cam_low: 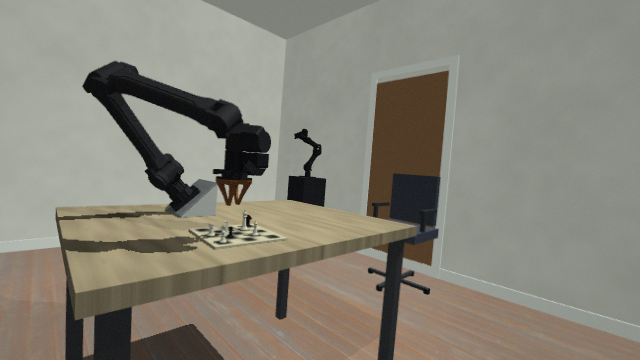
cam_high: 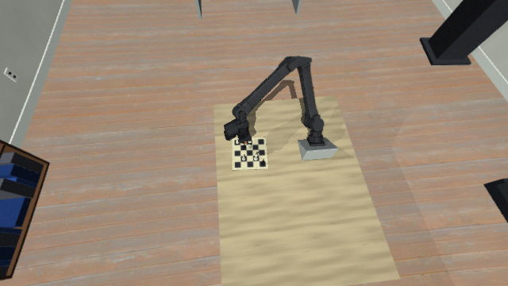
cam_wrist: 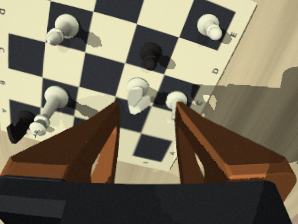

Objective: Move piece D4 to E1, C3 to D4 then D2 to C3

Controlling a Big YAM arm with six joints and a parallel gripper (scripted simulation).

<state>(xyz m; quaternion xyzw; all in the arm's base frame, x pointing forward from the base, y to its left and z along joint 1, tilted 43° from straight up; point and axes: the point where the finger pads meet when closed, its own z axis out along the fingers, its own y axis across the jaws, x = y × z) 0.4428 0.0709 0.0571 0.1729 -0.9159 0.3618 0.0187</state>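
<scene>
Right now the black pawn is 9 cm below my hand. The rest, counted from my hand: small chessboard 10 cm below, 4 cm behind, 3 cm to the left.
</scene>
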